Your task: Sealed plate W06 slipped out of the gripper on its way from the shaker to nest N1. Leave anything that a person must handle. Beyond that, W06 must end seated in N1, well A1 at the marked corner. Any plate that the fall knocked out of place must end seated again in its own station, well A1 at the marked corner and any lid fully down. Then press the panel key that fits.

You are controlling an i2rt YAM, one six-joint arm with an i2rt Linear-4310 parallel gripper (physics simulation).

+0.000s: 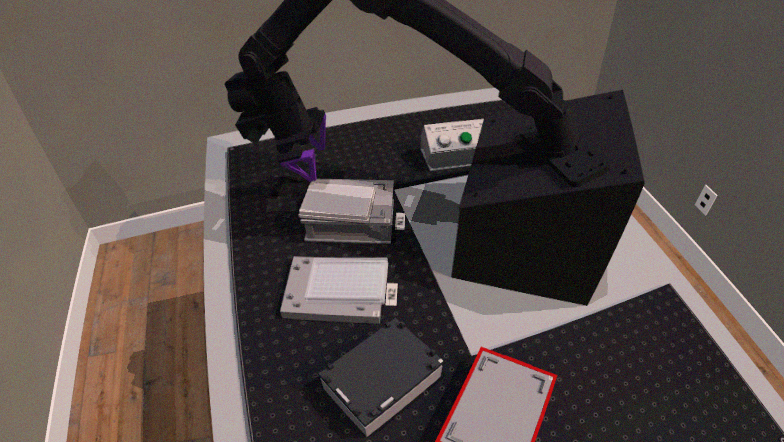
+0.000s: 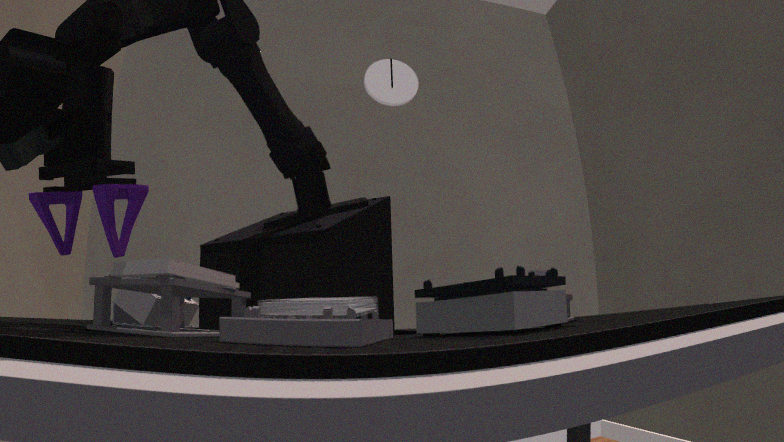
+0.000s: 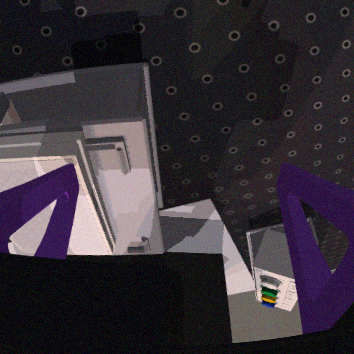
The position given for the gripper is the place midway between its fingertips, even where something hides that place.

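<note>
Image 1 shows the gripper [image 1: 317, 164] along with a sealed plate W06 [image 1: 346, 203], a nest N2 [image 1: 297, 281], a key panel [image 1: 456, 154] and a dark-topped shaker [image 1: 436, 374]. In image 2 the gripper [image 2: 90, 255] appears again, as do the sealed plate W06 [image 2: 140, 268] and the nest N2 [image 2: 269, 331], and a nest N1 [image 2: 152, 285] is visible there too. Image 3 has the gripper [image 3: 177, 174] in it as well.
</note>
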